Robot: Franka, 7 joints.
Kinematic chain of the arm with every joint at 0, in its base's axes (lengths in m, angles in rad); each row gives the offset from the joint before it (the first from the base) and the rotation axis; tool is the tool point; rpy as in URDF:
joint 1: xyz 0 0 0.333 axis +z
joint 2: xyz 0 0 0 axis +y
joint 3: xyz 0 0 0.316 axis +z
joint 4: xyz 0.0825 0 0 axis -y
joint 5: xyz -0.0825 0 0.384 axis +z
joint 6: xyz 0 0 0 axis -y
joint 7: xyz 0.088 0 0 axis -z
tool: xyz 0 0 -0.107 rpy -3.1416 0 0
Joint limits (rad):
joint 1: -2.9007..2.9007
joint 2: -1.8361..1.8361
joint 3: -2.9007..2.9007
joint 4: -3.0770..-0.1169
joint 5: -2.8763..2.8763
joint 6: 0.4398..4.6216
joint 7: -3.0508..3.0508
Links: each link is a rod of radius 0.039 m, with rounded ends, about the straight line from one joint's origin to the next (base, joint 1, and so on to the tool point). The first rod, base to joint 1, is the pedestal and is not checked.
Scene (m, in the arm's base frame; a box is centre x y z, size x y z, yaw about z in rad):
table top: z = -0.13
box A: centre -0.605 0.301 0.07 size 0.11 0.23 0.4 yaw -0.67
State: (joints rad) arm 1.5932 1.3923 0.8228 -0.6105 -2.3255 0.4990 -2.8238
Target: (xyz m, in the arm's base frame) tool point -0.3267 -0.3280 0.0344
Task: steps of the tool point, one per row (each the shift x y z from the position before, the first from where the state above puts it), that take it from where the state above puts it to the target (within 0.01 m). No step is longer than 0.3 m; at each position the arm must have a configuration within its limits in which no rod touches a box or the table.
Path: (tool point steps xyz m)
1: -0.2048 -0.0368 0.1753
2: -0.1523 -0.1243 0.1693
3: -0.0696 -0.1678 0.1492
4: 0.0127 -0.1624 0.1199
5: -0.1330 -0.0824 -0.0961
6: -0.0934 -0.0935 -0.1386
7: -0.0374 -0.0983 -0.1640
8: 0.0261 -0.0947 -0.1672
9: 0.0861 -0.0814 -0.1471
10: 0.1322 -0.0590 -0.1076
11: 0.1564 -0.0297 -0.0568

